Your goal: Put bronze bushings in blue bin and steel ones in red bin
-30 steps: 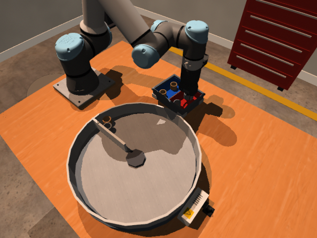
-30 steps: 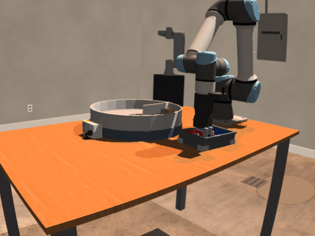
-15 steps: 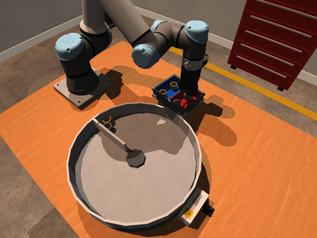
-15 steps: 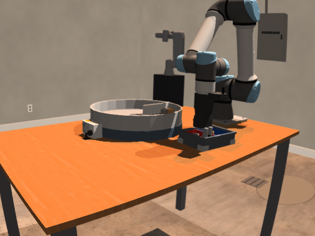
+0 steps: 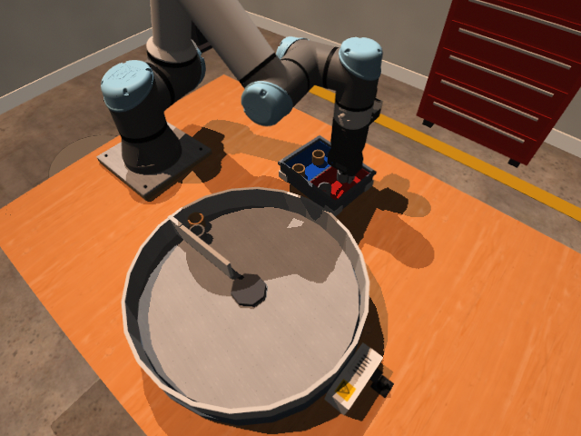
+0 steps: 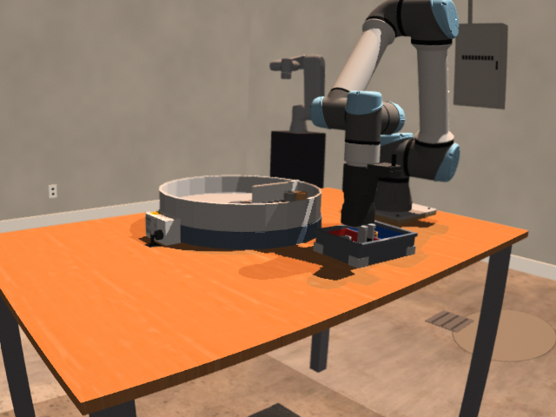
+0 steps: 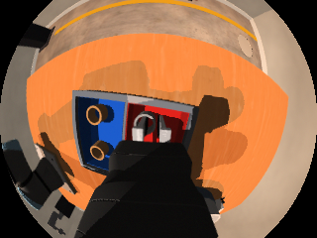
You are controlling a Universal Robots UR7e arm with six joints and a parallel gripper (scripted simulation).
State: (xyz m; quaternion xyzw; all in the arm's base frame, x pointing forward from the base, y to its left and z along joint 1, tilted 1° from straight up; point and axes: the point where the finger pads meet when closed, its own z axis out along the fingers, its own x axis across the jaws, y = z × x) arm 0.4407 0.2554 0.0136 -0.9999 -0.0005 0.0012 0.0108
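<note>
My gripper is now 40 mm past the bin and 30 mm to the left of it. Also, from my hand: turntable (390 mm to the right, 40 mm ahead, 20 mm above).
</note>
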